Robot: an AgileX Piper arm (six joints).
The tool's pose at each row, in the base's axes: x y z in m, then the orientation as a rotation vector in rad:
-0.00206, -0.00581, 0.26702, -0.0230, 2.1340, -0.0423
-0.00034, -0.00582, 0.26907, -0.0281, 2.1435, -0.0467
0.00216, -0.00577, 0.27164, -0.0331, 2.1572, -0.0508
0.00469, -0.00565, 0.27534, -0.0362, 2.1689, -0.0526
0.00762, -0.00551, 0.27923, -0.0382, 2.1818, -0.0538
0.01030, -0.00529, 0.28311, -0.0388, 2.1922, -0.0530
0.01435, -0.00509, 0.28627, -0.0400, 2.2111, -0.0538
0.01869, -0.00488, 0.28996, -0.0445, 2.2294, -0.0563
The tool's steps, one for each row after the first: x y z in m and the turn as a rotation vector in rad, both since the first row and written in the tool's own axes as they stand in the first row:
-0.00265, -0.00009, 0.00036, 0.0009, 0.0096, -0.0054
-0.00616, -0.00014, 0.00110, 0.0016, 0.0233, -0.0107
-0.01064, -0.00017, 0.00126, 0.0014, 0.0350, -0.0136
-0.01549, -0.00018, 0.00166, 0.0012, 0.0479, -0.0155
-0.02021, -0.00011, 0.00185, 0.0002, 0.0583, -0.0157
-0.02505, -0.00004, 0.00358, -0.0001, 0.0772, -0.0169
-0.03049, 0.00003, 0.00528, -0.0004, 0.0956, -0.0210

